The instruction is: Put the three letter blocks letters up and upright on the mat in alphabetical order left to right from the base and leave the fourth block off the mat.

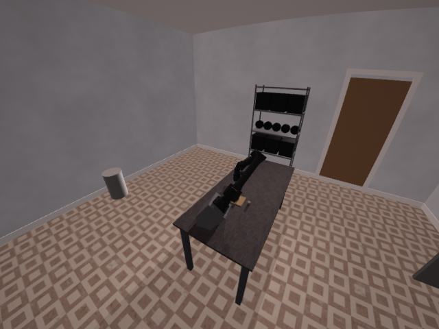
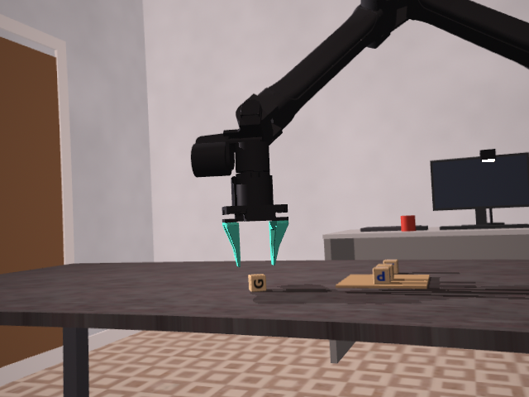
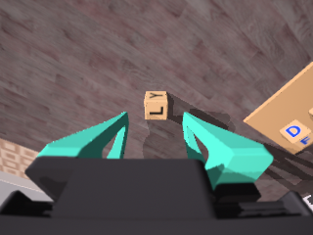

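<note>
The mat is 20 cm behind my hand, 10 cm to the right of it and 5 cm below it. Round my hand: block: 20 cm behind, 22 cm to the right, 4 cm below.
</note>
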